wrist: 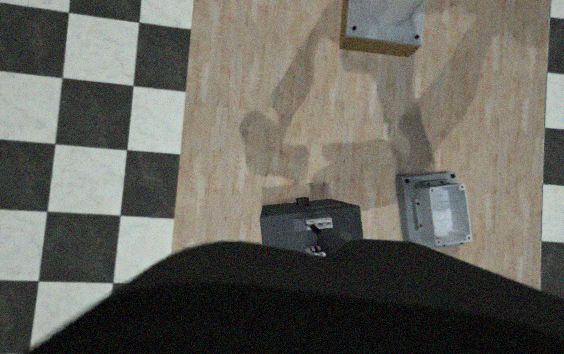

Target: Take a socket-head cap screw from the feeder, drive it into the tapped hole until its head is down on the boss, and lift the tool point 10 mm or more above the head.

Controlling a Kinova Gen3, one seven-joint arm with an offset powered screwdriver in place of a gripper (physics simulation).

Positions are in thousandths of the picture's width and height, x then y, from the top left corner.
A base plate (719,541): 52 cm from the lens.
